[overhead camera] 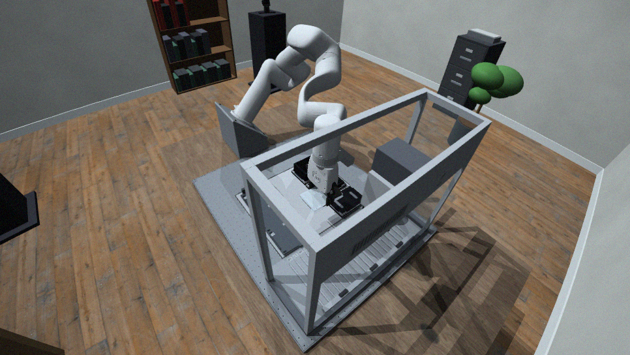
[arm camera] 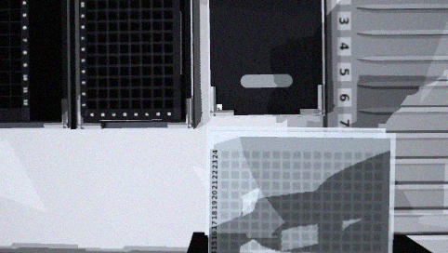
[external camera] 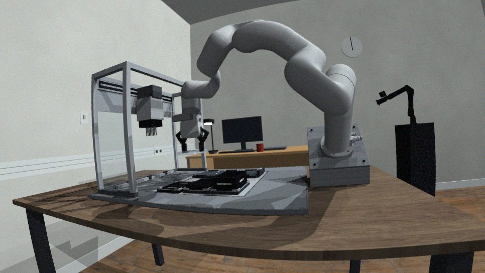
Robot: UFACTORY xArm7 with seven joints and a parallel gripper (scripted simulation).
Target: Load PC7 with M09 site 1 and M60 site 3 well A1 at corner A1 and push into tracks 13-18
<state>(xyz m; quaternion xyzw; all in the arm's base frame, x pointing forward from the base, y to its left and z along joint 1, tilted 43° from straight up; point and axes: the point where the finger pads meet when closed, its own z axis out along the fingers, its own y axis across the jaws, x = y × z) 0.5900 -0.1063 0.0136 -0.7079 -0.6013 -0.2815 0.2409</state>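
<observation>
Now: the carrier PC7 120 mm behind my hand, 110 mm to the right of it and 120 mm below it. Round my hand: nest S3 (10 mm ahead, 140 mm to the left, 140 mm below); then plate M06 (100 mm behind, 140 mm to the left, 120 mm below); then plate M60 (10 mm below).
</observation>
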